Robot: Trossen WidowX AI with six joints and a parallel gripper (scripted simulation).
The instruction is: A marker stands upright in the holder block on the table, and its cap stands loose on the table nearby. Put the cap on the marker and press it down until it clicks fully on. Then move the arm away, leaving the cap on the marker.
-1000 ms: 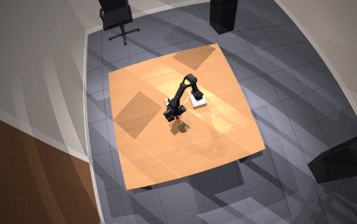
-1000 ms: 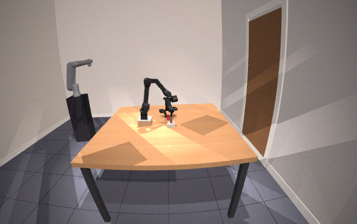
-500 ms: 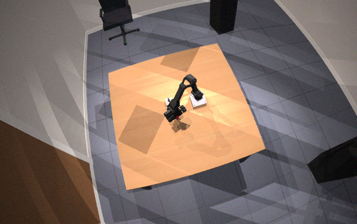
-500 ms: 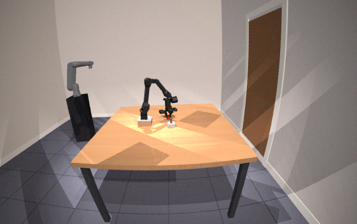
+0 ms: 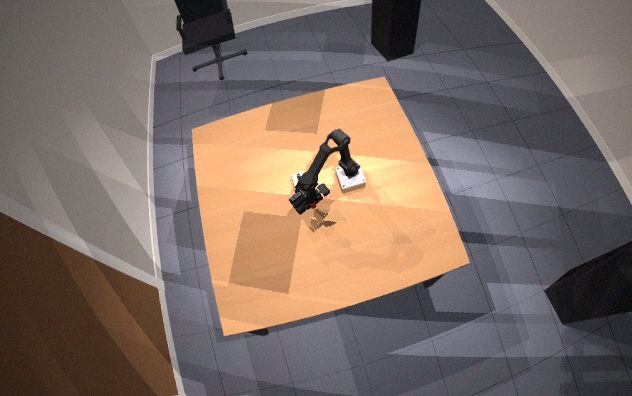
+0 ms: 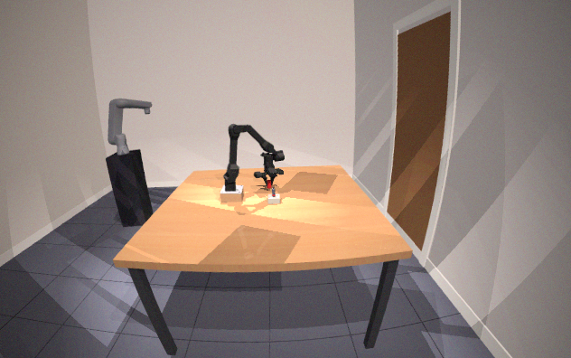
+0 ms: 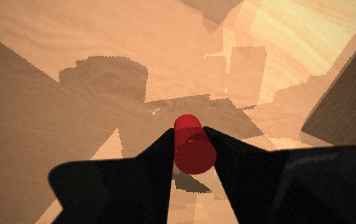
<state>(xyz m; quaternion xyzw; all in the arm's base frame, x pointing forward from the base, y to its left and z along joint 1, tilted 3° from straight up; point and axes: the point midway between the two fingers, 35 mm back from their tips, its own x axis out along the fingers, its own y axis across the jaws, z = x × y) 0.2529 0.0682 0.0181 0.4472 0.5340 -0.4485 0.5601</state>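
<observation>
Now: the holder block 170 mm to the right of my gripper tip and 20 mm below it. Round my gripper tip: red cap: 10 mm above.
</observation>
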